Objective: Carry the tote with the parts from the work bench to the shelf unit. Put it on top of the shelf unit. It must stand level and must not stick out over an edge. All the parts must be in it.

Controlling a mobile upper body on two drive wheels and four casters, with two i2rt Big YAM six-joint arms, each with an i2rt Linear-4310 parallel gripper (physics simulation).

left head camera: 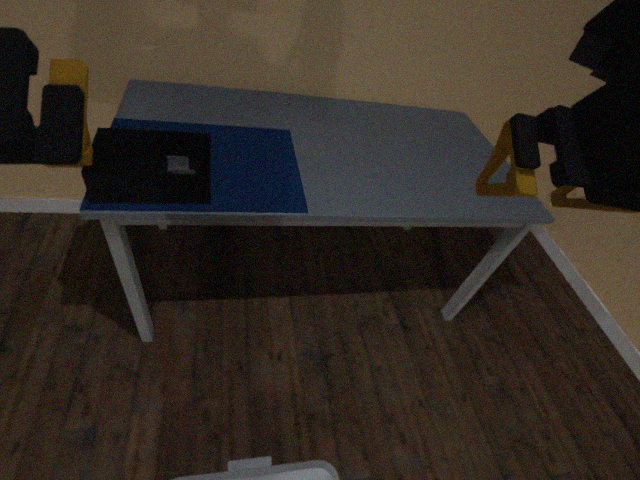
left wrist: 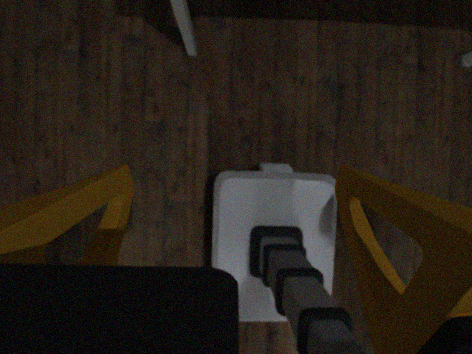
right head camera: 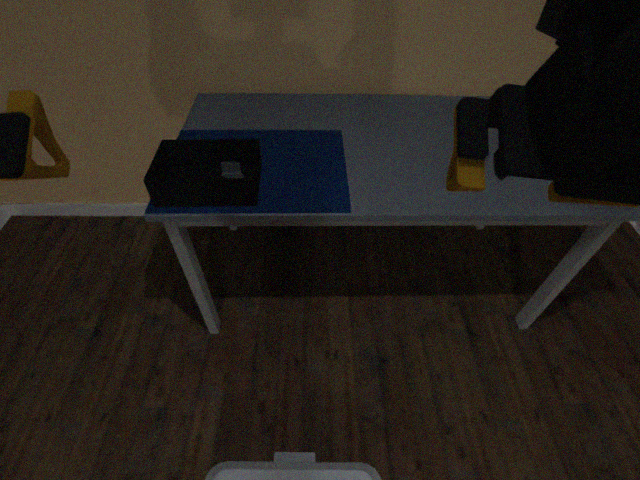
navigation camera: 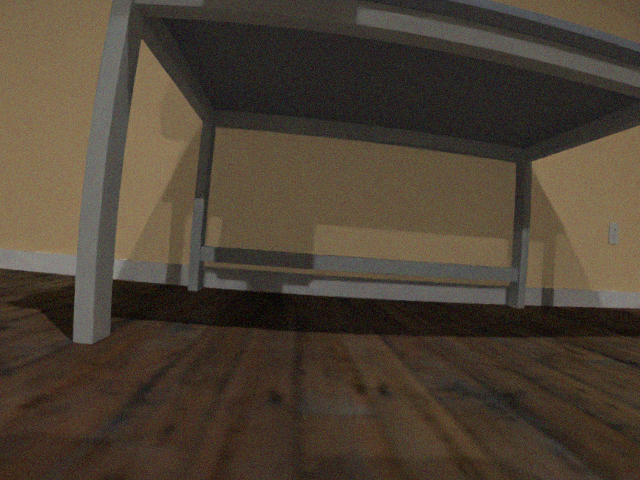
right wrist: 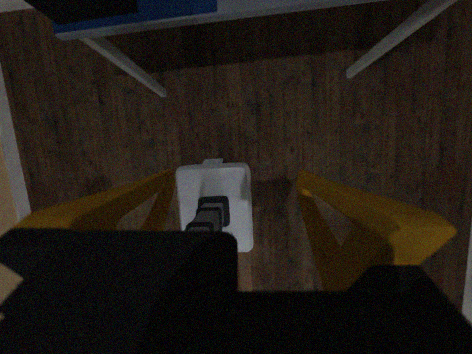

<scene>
The pictures show: my left gripper, my right gripper and a black tote.
My left gripper shows as well in the left wrist view and in the right head camera view. My right gripper is seen too in the left head camera view and in the right wrist view.
</scene>
